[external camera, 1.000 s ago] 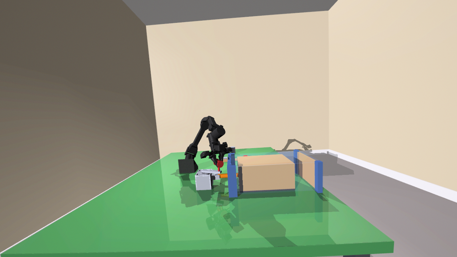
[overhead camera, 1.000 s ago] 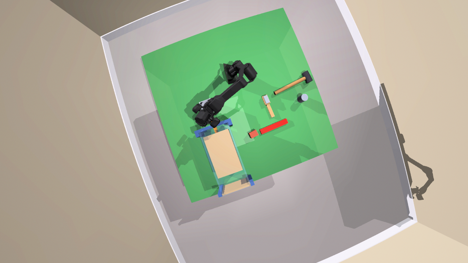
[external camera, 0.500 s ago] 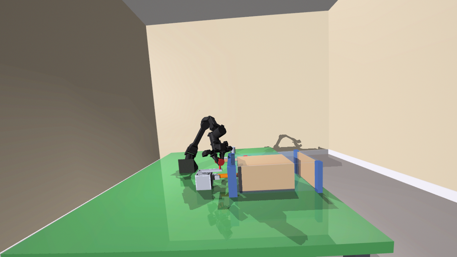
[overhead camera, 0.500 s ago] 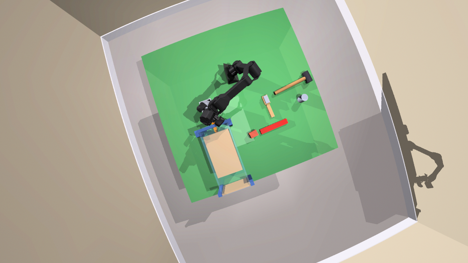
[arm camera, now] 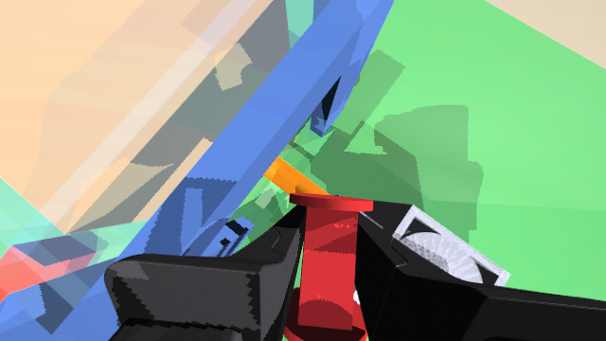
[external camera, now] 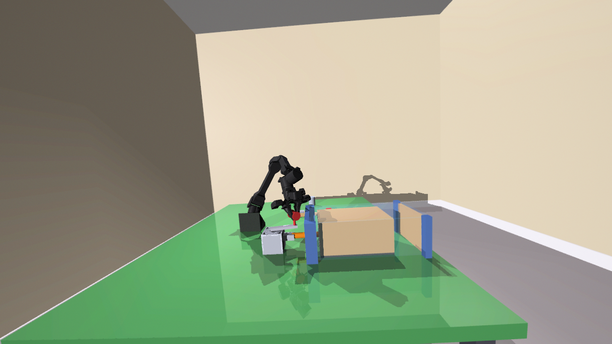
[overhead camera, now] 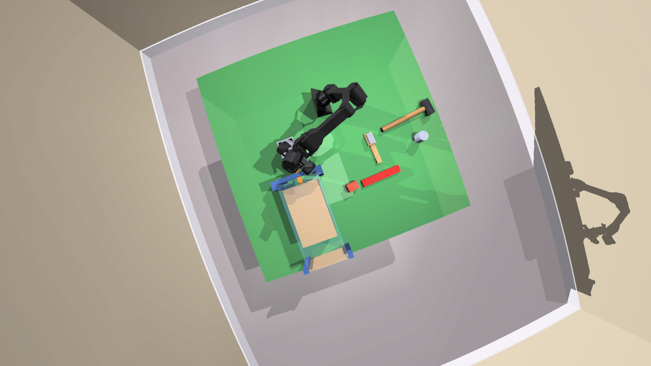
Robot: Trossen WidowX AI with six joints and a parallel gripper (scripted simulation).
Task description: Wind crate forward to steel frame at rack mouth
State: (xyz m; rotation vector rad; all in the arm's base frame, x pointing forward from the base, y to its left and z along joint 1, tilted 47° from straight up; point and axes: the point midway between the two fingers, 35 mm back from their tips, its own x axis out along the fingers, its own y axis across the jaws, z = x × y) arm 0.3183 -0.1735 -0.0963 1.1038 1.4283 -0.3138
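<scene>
My gripper tip is now 5 cm past the winch handle and 3 cm above it. From my gripper tip the other things lie so: blue steel frame: 5 cm ahead, 3 cm below, 1 cm to the left; then winch: 12 cm behind, 10 cm below, 3 cm to the right; then red knob: 1 cm to the left, 1 cm behind.
</scene>
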